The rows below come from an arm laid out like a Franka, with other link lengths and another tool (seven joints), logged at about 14 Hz.
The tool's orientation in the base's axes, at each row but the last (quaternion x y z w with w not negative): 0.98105 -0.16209 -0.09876 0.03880; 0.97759 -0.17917 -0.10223 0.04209; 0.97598 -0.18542 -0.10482 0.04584; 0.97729 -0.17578 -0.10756 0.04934; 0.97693 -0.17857 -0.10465 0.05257; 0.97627 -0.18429 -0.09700 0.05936
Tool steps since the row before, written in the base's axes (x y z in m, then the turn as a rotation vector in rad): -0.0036 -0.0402 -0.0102 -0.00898 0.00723 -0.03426; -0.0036 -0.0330 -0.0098 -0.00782 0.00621 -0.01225; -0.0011 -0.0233 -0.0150 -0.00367 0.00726 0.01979; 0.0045 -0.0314 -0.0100 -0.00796 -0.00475 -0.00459; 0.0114 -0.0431 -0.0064 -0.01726 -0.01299 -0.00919; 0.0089 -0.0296 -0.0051 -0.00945 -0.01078 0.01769
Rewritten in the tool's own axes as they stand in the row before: 0.0116 0.0380 0.0125 -0.00448 -0.00775 0.03502; 0.0104 0.0308 0.0118 -0.00712 -0.00457 0.01335; 0.0105 0.0201 0.0160 -0.00975 -0.00290 -0.01883; 0.0172 0.0265 0.0105 -0.00472 0.00647 0.00655; 0.0271 0.0354 0.0065 -0.00940 0.01663 0.01364; 0.0200 0.0235 0.0055 -0.00759 0.01595 -0.01437
